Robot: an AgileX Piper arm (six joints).
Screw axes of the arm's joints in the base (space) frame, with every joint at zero. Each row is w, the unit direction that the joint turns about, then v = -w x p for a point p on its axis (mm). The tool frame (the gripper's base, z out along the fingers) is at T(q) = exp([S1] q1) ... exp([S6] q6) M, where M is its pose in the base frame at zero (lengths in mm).
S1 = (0, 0, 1, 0.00, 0.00, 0.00)
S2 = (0, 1, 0, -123.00, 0.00, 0.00)
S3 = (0, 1, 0, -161.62, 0.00, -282.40)
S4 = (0.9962, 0, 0.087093, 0.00, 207.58, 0.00)
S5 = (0, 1, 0, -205.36, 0.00, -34.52)
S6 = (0.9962, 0, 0.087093, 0.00, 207.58, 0.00)
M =
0.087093 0 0.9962 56.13
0 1 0 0.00
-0.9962 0 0.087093 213.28
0 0 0 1
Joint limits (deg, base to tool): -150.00..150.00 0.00..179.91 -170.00..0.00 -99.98..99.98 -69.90..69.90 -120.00..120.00
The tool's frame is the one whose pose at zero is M.
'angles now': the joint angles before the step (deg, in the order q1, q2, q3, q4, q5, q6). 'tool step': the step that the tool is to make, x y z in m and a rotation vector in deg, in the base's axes. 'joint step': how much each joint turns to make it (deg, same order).
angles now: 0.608 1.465 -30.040 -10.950 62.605 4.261
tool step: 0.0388 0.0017 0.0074 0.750 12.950 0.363
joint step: -0.043 14.821 -2.334 0.988 0.456 -0.044
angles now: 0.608 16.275 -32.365 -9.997 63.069 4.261
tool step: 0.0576 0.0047 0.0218 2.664 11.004 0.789
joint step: 0.063 19.316 -8.250 2.844 -0.082 0.068
